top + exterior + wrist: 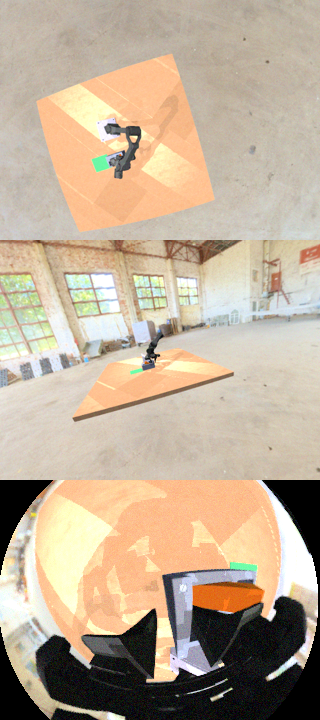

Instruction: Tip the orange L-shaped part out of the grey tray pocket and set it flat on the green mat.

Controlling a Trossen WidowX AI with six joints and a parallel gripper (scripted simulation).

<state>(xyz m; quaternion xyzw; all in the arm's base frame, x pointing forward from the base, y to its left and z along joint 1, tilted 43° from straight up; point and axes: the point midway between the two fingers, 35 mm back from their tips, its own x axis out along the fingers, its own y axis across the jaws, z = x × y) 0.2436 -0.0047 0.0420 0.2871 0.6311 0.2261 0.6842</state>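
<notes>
The orange L-shaped part is 5 cm to the right of my gripper tip. From my gripper tip the other things lie so: green mat: 1 cm behind, 23 cm to the right, 6 cm below.
</notes>
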